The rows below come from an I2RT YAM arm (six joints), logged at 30 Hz.
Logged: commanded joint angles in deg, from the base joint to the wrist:
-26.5, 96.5, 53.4, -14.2, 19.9, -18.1
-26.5, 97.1, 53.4, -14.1, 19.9, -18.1
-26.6, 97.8, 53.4, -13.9, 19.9, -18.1
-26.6, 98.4, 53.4, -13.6, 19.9, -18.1
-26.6, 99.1, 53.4, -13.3, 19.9, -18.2
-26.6, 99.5, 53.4, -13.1, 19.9, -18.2
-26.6, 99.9, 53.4, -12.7, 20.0, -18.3
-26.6, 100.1, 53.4, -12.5, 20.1, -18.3
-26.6, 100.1, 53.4, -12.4, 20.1, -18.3
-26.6, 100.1, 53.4, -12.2, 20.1, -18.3
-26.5, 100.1, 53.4, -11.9, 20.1, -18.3
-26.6, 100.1, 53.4, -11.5, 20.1, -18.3
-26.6, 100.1, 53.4, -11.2, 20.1, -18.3
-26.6, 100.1, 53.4, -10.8, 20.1, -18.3
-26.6, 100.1, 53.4, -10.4, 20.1, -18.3
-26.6, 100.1, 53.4, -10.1, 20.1, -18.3
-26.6, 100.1, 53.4, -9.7, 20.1, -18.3
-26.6, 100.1, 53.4, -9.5, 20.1, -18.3
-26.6, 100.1, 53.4, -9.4, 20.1, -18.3
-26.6, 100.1, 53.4, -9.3, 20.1, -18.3
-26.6, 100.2, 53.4, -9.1, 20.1, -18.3
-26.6, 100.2, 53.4, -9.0, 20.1, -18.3
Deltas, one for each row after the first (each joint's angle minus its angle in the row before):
0.0, 0.6, 0.0, 0.1, 0.0, 0.0
-0.1, 0.7, 0.0, 0.2, 0.0, 0.0
0.0, 0.6, 0.0, 0.3, 0.0, 0.0
0.0, 0.7, 0.0, 0.3, 0.0, -0.1
0.0, 0.4, 0.0, 0.2, 0.0, 0.0
0.0, 0.4, 0.0, 0.4, 0.1, -0.1
0.0, 0.2, 0.0, 0.2, 0.1, 0.0
0.0, 0.0, 0.0, 0.1, 0.0, 0.0
0.0, 0.0, 0.0, 0.2, 0.0, 0.0
0.1, 0.0, 0.0, 0.3, 0.0, 0.0
-0.1, 0.0, 0.0, 0.4, 0.0, 0.0
0.0, 0.0, 0.0, 0.3, 0.0, 0.0
0.0, 0.0, 0.0, 0.4, 0.0, 0.0
0.0, 0.0, 0.0, 0.4, 0.0, 0.0
0.0, 0.0, 0.0, 0.3, 0.0, 0.0
0.0, 0.0, 0.0, 0.4, 0.0, 0.0
0.0, 0.0, 0.0, 0.2, 0.0, 0.0
0.0, 0.0, 0.0, 0.1, 0.0, 0.0
0.0, 0.0, 0.0, 0.1, 0.0, 0.0
0.0, 0.1, 0.0, 0.2, 0.0, 0.0
0.0, 0.0, 0.0, 0.1, 0.0, 0.0

